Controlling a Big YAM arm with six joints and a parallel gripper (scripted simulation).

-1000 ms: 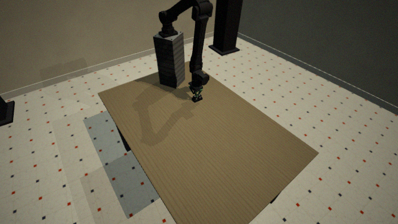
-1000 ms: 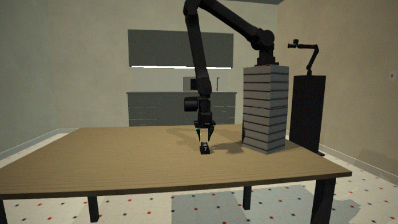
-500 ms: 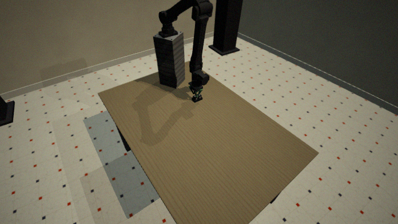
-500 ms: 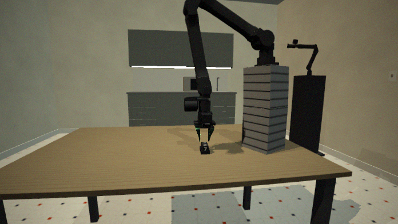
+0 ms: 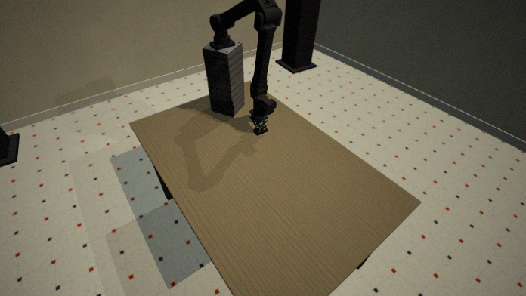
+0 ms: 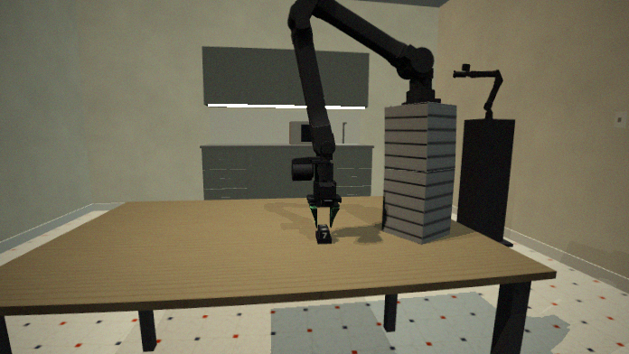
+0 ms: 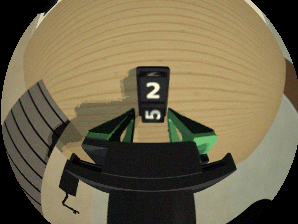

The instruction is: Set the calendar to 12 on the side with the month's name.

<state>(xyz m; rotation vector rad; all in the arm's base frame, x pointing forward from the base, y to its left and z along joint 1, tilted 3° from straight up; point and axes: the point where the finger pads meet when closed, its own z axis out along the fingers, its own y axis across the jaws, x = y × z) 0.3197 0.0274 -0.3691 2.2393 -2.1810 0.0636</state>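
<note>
Right now my hand is 3 cm above the black calendar tray and 2 cm to the right of it.
</note>
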